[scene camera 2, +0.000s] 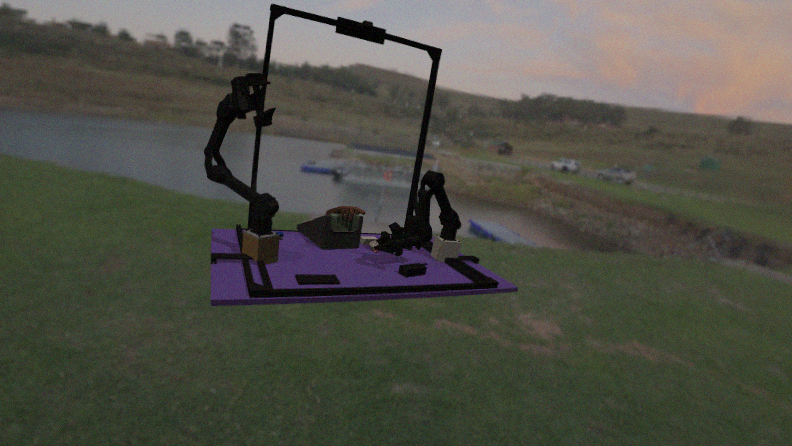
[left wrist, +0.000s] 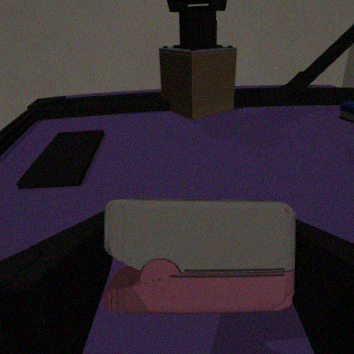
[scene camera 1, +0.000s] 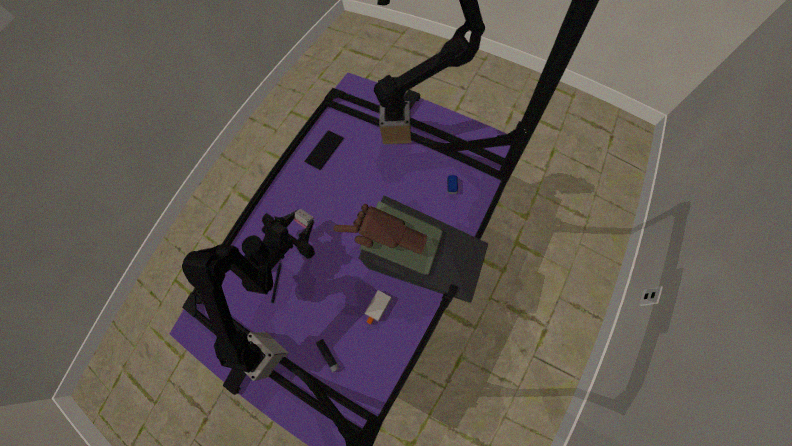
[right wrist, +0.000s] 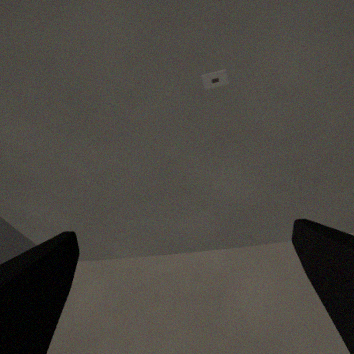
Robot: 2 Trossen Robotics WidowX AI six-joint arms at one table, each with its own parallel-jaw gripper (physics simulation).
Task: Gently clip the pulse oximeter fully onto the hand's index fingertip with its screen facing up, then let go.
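Seen in the pictures: left gripper, fingertip midpoint: (scene camera 2: 371, 246) (left wrist: 194, 223) (scene camera 1: 306, 215); right gripper, fingertip midpoint: (scene camera 2: 272, 95) (right wrist: 186, 236); left arm's base, origin of the base link: (scene camera 2: 447, 238) (scene camera 1: 251, 356); right arm's base, origin of the base link: (scene camera 2: 261, 232) (left wrist: 196, 47) (scene camera 1: 394, 113).
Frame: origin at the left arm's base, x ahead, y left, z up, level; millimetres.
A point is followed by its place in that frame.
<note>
The pulse oximeter (scene camera 1: 303, 218) {z 5, x 407, y 137 mm} (left wrist: 200, 255) {z -5, x 396, y 146 mm}, white on top and pink below, is held level between the fingers of my left gripper (scene camera 1: 302, 225) {z -15, x 420, y 147 mm} (left wrist: 194, 223) {z -15, x 420, y 147 mm}. In scene camera 1 it is to the left of the brown hand (scene camera 1: 385, 227) {z 82, x 512, y -105 mm} (scene camera 2: 346, 210) {z 88, x 508, y -25 mm}, apart from the outstretched index finger (scene camera 1: 345, 228). The hand lies on a green pad (scene camera 1: 430, 260) {z -5, x 525, y -240 mm} on a dark wedge support (scene camera 1: 468, 260) {z -62, x 600, y -327 mm} (scene camera 2: 332, 235) {z -37, x 552, y -45 mm}. The oximeter's screen cannot be made out. My right gripper (right wrist: 186, 236) {z 515, x 874, y 211 mm} is open and empty, raised high in scene camera 2, far from the hand.
A blue object (scene camera 1: 452, 183) {z -73, x 786, y -149 mm} lies behind the hand support. A white box with an orange part (scene camera 1: 378, 305) {z -77, x 339, y -187 mm}, a dark cylinder (scene camera 1: 326, 354) {z -80, x 130, y -152 mm} and a thin black stick (scene camera 1: 276, 283) {z -97, x 191, y 122 mm} lie toward the front. A flat black slab (scene camera 1: 324, 149) {z -97, x 656, y 309 mm} (left wrist: 62, 159) {z -97, x 632, y 307 mm} lies at the back left.
</note>
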